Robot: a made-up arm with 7 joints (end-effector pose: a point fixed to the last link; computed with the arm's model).
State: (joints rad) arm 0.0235 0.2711 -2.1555 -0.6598 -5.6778 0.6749 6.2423
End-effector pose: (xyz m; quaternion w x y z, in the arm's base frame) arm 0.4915 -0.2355 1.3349 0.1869 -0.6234 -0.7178 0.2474
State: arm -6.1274 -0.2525 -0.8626 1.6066 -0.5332 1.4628 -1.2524
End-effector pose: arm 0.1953 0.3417 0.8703 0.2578 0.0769 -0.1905 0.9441
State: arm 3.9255 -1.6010 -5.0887 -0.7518 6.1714 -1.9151 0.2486
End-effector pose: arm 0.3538 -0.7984 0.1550 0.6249 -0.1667 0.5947 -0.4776
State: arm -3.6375 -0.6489 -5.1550 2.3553 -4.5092 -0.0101 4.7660
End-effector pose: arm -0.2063 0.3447 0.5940 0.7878 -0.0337 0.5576 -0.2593
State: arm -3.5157 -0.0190 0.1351 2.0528 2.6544 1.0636 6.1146
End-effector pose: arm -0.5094 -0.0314 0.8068 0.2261 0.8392 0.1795 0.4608
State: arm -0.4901 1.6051 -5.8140 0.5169 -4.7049 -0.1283 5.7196
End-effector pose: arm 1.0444 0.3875 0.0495 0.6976 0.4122 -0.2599 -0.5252
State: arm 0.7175 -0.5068 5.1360 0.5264 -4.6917 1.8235 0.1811
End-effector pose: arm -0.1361 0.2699 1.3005 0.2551 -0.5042 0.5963 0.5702
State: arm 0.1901 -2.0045 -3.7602 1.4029 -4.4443 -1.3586 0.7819
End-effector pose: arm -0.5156 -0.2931 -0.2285 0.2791 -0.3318 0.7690 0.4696
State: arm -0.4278 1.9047 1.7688 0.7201 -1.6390 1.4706 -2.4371
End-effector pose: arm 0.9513 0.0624 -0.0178 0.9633 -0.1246 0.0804 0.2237
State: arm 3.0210 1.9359 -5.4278 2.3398 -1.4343 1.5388 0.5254
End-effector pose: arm -0.1674 0.1654 -0.0249 0.5578 -0.0328 -0.4395 -0.7032
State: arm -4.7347 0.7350 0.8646 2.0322 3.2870 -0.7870 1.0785
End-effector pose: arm -0.3724 -0.3929 0.3694 0.7983 0.1450 0.2935 -0.5054
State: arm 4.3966 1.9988 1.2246 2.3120 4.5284 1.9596 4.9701
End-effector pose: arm 0.1945 0.3043 0.0181 0.7841 0.0812 0.2250 0.5727
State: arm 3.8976 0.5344 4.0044 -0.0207 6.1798 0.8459 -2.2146
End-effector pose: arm -0.4303 0.3330 1.3599 0.1543 -0.8777 -0.3969 -0.2199
